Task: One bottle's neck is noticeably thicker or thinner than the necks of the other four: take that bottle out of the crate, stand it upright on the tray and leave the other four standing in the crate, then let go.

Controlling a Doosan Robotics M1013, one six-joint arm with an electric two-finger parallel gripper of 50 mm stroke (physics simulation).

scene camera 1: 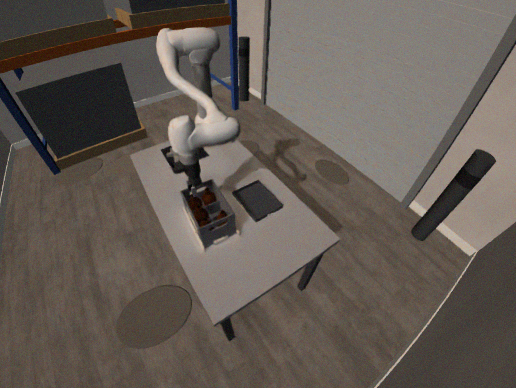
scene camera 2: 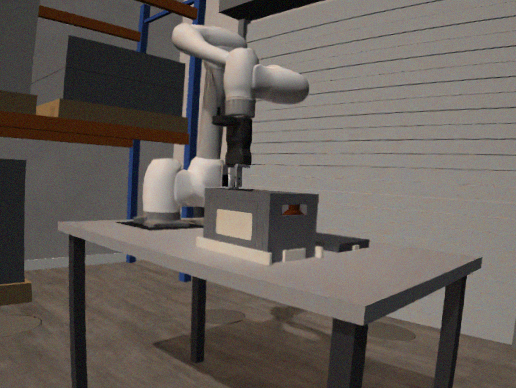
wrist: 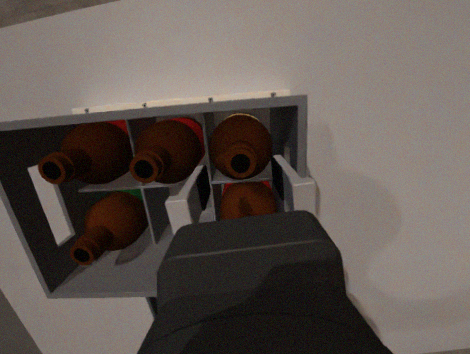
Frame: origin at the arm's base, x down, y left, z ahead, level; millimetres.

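Seen in the pictures: gripper, fingertip midpoint: [scene camera 1: 193,192] [scene camera 2: 231,186] [wrist: 239,173]; arm's base, link origin: [scene camera 2: 161,224].
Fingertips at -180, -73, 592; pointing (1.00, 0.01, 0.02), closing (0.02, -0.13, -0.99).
Pixels of each thing's top centre, then the offset from my fingertips to it, as dx, dy, dz. "pt": a spot on its surface instead. Level surfaces: height alone.
- grey crate, top centre: [wrist: 150,217] [scene camera 2: 260,190] [scene camera 1: 206,201] +7, +43, +81
- left bottle, top centre: [wrist: 51,170] +19, +3, +173
- middle bottle, top centre: [wrist: 143,169] [scene camera 1: 198,206] +19, +2, +86
- right bottle, top centre: [wrist: 240,163] [scene camera 1: 193,195] +19, -3, -1
- dark tray, surface spot: [scene camera 2: 342,242] pt +177, +429, +73
- table, surface height: dx +182
A grey crate [scene camera 1: 216,235] [scene camera 2: 241,200] [wrist: 302,137] holds five brown bottles. In the wrist view three stand in the upper row: left bottle [wrist: 102,150], middle bottle [wrist: 175,150] and right bottle [wrist: 222,145]. Below are a bottle with some green behind it [wrist: 117,220] and a bottle [wrist: 247,202] partly covered by the gripper, its neck hidden. Neck thickness is hard to compare. My gripper [scene camera 1: 193,192] [scene camera 2: 234,188] [wrist: 239,173] is open and empty over the crate's robot-side end, its fingertips near the right upper bottle's neck. The dark tray [scene camera 1: 257,200] [scene camera 2: 342,242] lies beside the crate.
The table [scene camera 1: 260,260] [scene camera 2: 400,270] carries the crate, the tray and the robot base. Pale strips [scene camera 1: 196,232] [scene camera 2: 232,251] run along the crate's foot. One lower compartment between two bottles shows no bottle. A rack with a blue post [scene camera 1: 233,55] stands behind.
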